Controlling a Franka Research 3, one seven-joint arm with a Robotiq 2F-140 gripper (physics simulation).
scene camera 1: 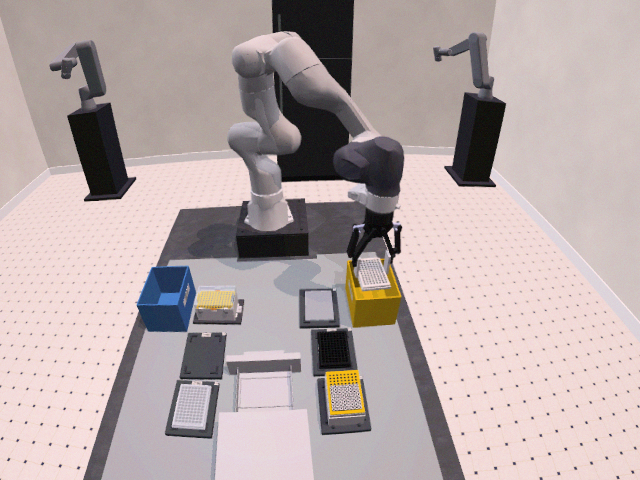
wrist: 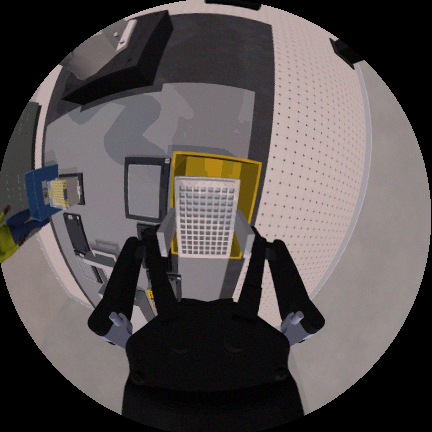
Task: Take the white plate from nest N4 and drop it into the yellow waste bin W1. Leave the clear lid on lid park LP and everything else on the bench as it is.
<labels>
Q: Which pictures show the lid-like panel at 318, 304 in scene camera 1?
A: Scene camera 1 and the wrist view: all of them.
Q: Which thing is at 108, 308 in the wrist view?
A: My gripper.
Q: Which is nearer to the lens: the lid-like panel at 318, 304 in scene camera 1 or the yellow-topped tip rack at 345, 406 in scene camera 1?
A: The yellow-topped tip rack.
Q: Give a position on a black plate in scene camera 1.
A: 333, 348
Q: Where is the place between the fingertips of my gripper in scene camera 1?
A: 370, 273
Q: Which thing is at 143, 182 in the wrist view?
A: A lid-like panel.
</labels>
